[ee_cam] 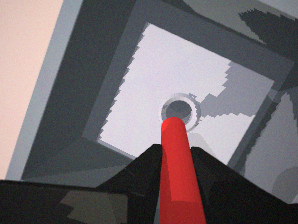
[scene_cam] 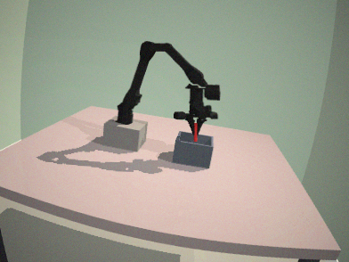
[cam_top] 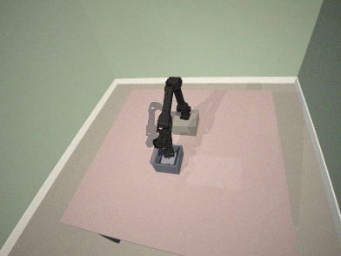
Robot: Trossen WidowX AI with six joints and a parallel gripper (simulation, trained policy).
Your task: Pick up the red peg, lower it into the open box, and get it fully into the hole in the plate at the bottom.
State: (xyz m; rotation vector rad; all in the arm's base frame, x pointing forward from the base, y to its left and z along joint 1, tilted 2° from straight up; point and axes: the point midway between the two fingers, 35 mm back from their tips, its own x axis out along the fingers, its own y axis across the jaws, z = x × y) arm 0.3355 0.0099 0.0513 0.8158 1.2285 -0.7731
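Now: the red peg 10 mm above my gripper tip. The rest, counted from my gripper tip: grey plate (10 mm to the right, 60 mm below); grey-blue box (10 mm to the right, 80 mm below).
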